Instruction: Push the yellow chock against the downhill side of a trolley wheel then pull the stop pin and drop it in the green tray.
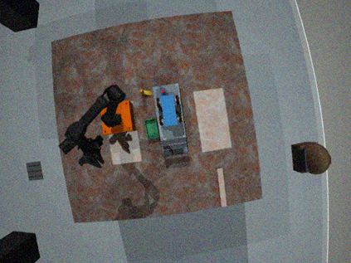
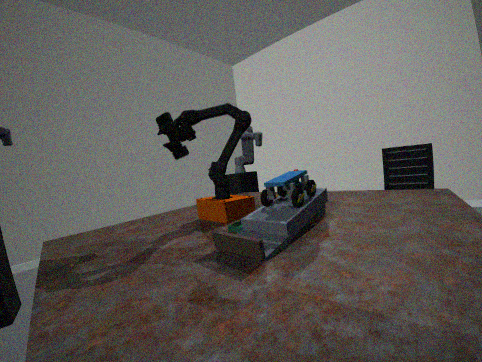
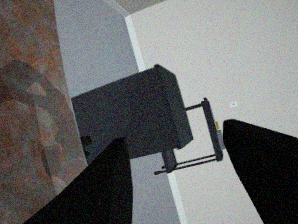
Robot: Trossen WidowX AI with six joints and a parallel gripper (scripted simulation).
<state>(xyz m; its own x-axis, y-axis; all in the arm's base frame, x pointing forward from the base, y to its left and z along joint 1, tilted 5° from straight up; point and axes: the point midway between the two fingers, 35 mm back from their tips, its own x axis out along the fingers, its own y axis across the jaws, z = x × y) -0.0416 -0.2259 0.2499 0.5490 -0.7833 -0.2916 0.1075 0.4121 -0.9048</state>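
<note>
The yellow chock lies 400 mm to the left of my gripper tip, 320 mm below it and 190 mm ahead of it. Also, from my gripper tip: raised lip: 360 mm ahead, 310 mm below; then green tray: 350 mm below, 220 mm ahead, 170 mm to the left; then blue-topped trolley: 330 mm ahead, 270 mm to the left, 220 mm below.
</note>
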